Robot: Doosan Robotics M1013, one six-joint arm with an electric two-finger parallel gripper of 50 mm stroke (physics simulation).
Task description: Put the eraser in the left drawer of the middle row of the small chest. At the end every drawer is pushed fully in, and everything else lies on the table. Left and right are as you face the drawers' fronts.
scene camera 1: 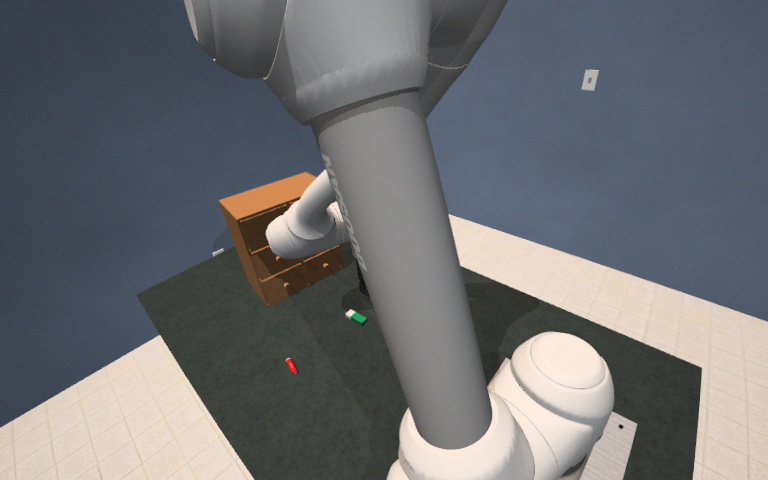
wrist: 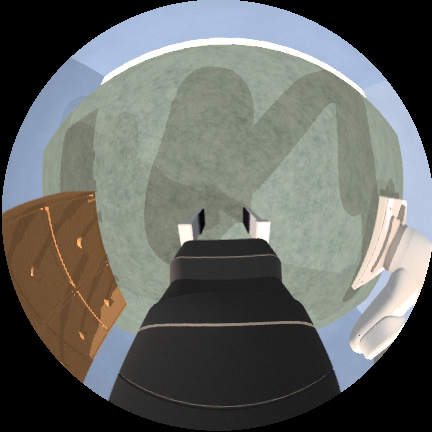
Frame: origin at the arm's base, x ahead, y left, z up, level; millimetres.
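Seen in the pictures: gripper, fingertip midpoint: point(wrist: 223, 215); arm's base, origin of the base link: point(wrist: 389, 241).
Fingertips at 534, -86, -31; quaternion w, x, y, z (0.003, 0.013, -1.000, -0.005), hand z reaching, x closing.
Observation:
Pixels of each thing's top centre, then the offset from my fingertips to it, as dx, dy, dz. "*": a spot on its surface instead. Level surfaces: height alone.
- eraser, middle of its top: point(scene camera 1: 356, 316) +8, +91, +13
- middle row, surface spot: point(scene camera 1: 268, 268) * +256, +208, +136
- small red cylinder, middle of its top: point(scene camera 1: 290, 364) +7, +318, +14
- mat, its level: dz -1
The eraser point(scene camera 1: 356, 316), green with a white end, lies flat on the dark table mat in front of the small chest point(scene camera 1: 240, 243) point(wrist: 60, 285). It does not show in the wrist view. The left drawer of the middle row point(scene camera 1: 268, 268) looks pushed in; the arm partly covers the chest's front. The drawer fronts that show look flush. My gripper point(wrist: 223, 215) is open and empty, its fingers wide apart above the mat. In the scene view its fingertips are hidden behind the arm; a dark sliver of it shows beyond the eraser, to the right of the chest.
A small red cylinder point(scene camera 1: 291, 366) lies on the mat point(scene camera 1: 226, 333), nearer the camera than the eraser. The arm's large grey link crosses the scene view and hides part of the mat. The robot's base plate point(scene camera 1: 614, 444) point(wrist: 376, 242) stands opposite the chest. Blue walls rise behind the chest.

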